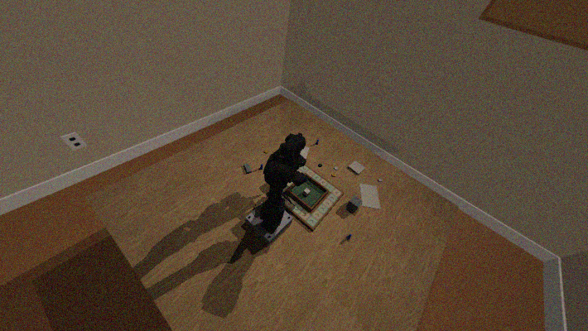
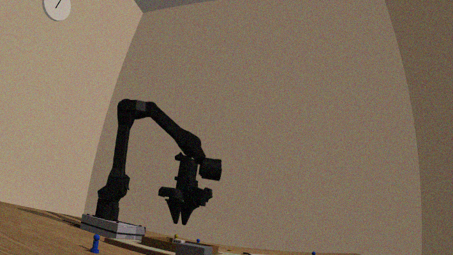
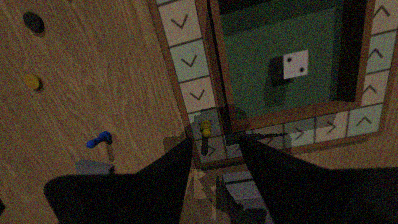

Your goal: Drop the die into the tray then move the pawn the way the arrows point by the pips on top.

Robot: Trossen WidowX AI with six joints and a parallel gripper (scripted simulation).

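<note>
The yellow pawn lies 1 cm behind my gripper tip, 1 cm to the left of it and 5 cm below it. Round my gripper tip: white die (3 cm ahead, 11 cm to the right, 5 cm below); then green dice tray (4 cm ahead, 11 cm to the right, 7 cm below); then white sheet (24 cm ahead, 40 cm to the right, 8 cm below).
</note>
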